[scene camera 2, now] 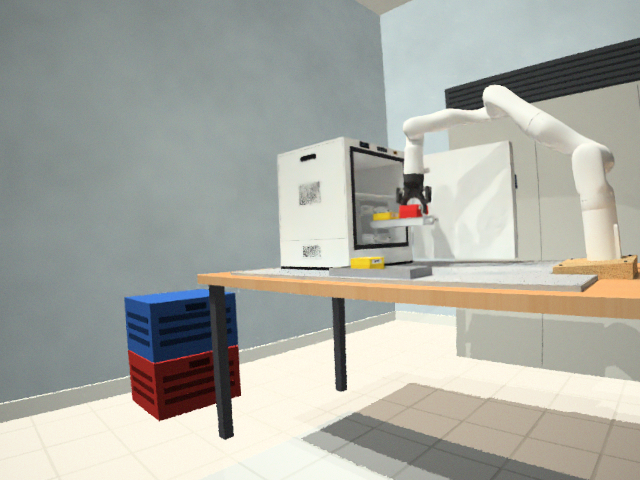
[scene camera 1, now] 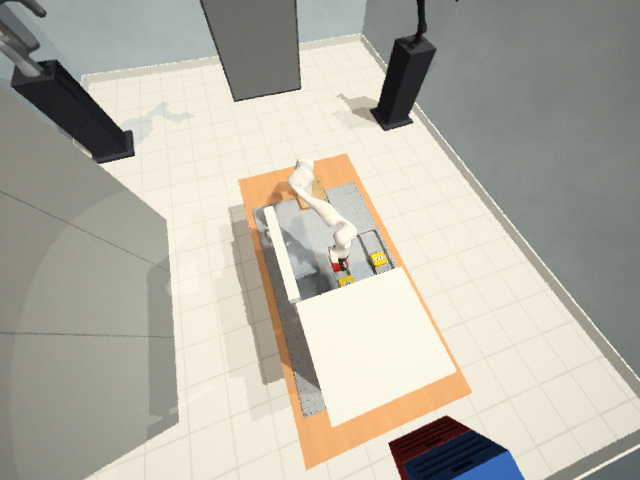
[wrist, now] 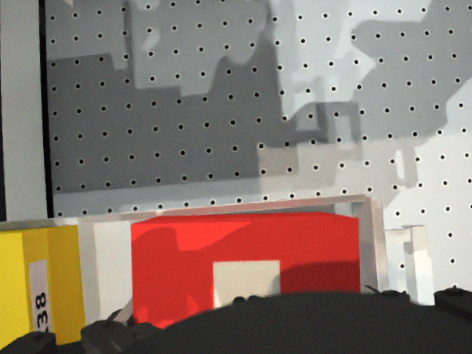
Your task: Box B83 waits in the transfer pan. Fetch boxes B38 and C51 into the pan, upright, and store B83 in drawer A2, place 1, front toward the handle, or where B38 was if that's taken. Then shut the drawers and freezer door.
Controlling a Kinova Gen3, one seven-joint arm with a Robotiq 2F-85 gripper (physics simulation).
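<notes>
My gripper (scene camera 1: 341, 263) (scene camera 2: 413, 206) (wrist: 243, 309) is shut on a red box (scene camera 1: 337, 266) (scene camera 2: 409, 211) (wrist: 175, 280) with a blank pale square. It holds the box low at the handle end of the pulled-out drawer (scene camera 2: 387, 223) (wrist: 372, 245); whether it touches the drawer floor is hidden. A yellow box (scene camera 1: 346, 281) (scene camera 2: 383, 215) (wrist: 60, 290), its label ending in "38", sits deeper in the drawer. Another yellow box (scene camera 1: 378, 258) (scene camera 2: 367, 262) lies in the transfer pan (scene camera 1: 368, 241) (scene camera 2: 408, 271); its label is too small to read. C51 cannot be identified.
The white freezer (scene camera 1: 377, 346) (scene camera 2: 312, 222) stands behind the drawer. Its door (scene camera 1: 281, 253) (scene camera 2: 470, 201) is wide open on the other side from the pan. More boxes show dimly inside. The drawer handle (wrist: 420, 265) projects beyond the red box. The perforated board lies below.
</notes>
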